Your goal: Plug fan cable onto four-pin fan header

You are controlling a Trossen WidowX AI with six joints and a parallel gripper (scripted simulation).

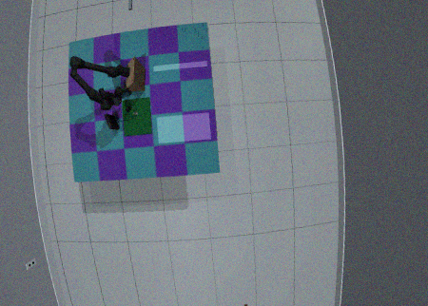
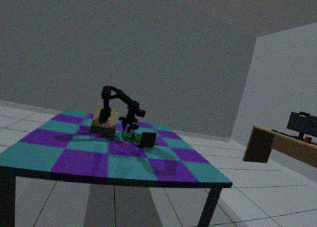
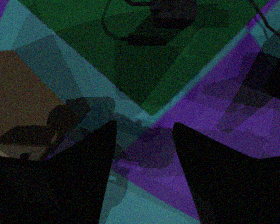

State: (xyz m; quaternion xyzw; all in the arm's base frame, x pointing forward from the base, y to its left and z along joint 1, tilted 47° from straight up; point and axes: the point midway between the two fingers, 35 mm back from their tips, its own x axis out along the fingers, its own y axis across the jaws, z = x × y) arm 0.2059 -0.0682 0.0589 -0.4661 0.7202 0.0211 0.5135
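The dark plug is 70 mm ahead of my gripper tip, 50 mm to the left of it and 40 mm below it. Round my gripper tip: green board (130 mm ahead, 120 mm to the left, 80 mm below); black fan (180 mm ahead, 60 mm to the right, 10 mm below).
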